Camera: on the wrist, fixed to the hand. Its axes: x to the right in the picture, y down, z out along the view.
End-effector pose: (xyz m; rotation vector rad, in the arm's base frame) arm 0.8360 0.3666 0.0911 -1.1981 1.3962 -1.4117
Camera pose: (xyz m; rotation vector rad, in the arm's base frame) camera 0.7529 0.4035 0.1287 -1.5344 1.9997 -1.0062
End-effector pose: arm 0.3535 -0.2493 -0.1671 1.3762 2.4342 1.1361
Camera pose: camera 0.2976 -0.3200 -0.1276 1.1500 1.8093 1.7887
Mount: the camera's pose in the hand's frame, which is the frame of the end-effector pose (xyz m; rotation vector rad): -0.0132 -0.0337 -0.0915 -0.6563 0.0694 0.0196
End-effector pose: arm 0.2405 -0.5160 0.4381 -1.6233 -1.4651 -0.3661
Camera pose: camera 0.2371 -0.5973 0.4935 -2.1002 -1.3476 -0.9575
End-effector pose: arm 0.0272 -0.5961 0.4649 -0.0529 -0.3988 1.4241
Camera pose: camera 0.0854 -0.5958 0.3856 -0.6363 -0.7949 1.2553
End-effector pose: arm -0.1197 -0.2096 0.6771 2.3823 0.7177 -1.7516
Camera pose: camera -0.0569 -0.1521 0.7264 1.9832 1.0699 -1.1725
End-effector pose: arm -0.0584 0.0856 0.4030 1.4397 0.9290 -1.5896
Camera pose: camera -0.0495 0.1834 0.4084 1.0311 1.3170 -1.0694
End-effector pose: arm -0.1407 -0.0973 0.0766 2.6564 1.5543 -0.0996
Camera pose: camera -0.1743 -0.0844 0.1682 2.1647 1.2815 0.4312
